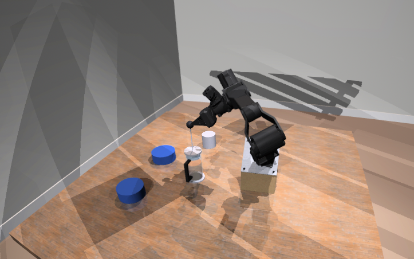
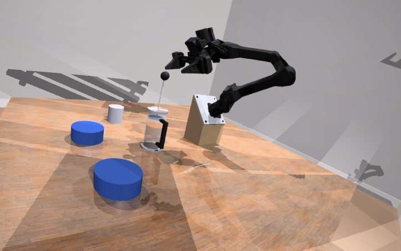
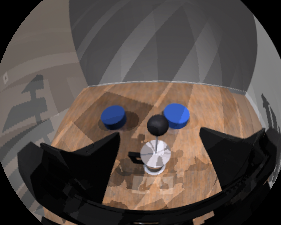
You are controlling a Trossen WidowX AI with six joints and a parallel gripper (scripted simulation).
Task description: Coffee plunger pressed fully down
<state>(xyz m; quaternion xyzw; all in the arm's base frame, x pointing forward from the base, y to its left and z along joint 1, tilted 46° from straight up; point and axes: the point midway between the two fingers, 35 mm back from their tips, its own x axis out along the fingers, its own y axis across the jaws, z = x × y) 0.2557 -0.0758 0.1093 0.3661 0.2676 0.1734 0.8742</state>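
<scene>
My gripper tip is now 3 cm short of the glass coffee press, 2 cm to the right of it and 15 cm above it. Also, from my gripper tip: grey cylinder: 9 cm ahead, 28 cm to the right, 25 cm below.
</scene>
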